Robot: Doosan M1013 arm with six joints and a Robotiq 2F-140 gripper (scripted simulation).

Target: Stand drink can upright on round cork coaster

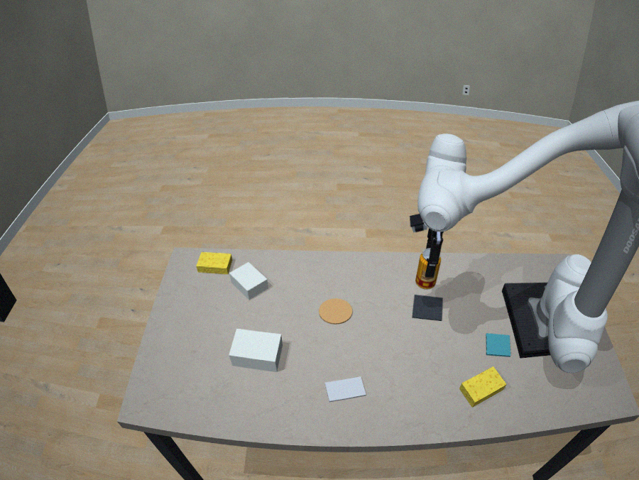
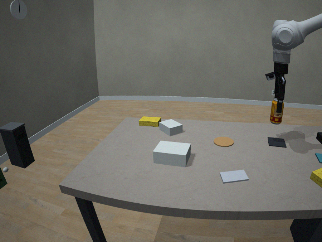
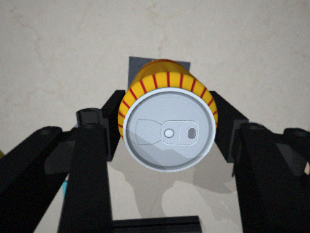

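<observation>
My gripper is now 280 mm short of the round cork coaster, 20 mm to the right of it and 210 mm above it. Also, from my hand: teal tile: 260 mm behind, 190 mm to the left, 210 mm below; then drink can: 30 mm below; then dark square coaster: 30 mm behind, 10 mm to the left, 210 mm below.
</observation>
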